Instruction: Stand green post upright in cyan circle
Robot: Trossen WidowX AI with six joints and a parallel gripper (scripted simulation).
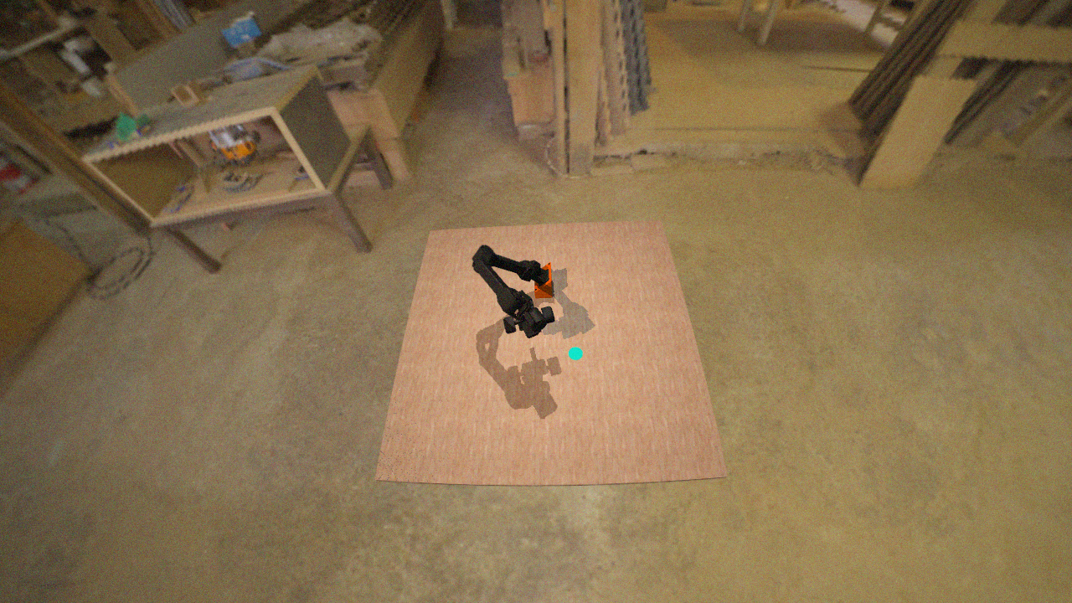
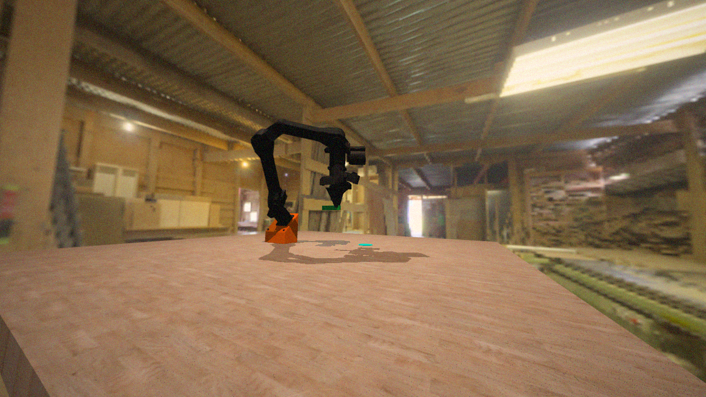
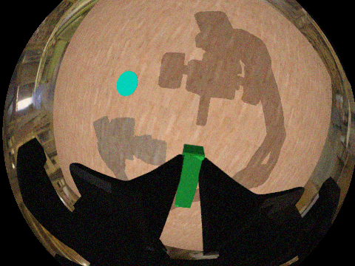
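My gripper tip is 2 cm past the green post and 1 cm to the left of it. Round my gripper tip: cyan circle: 17 cm to the left, 15 cm below, 3 cm ahead.
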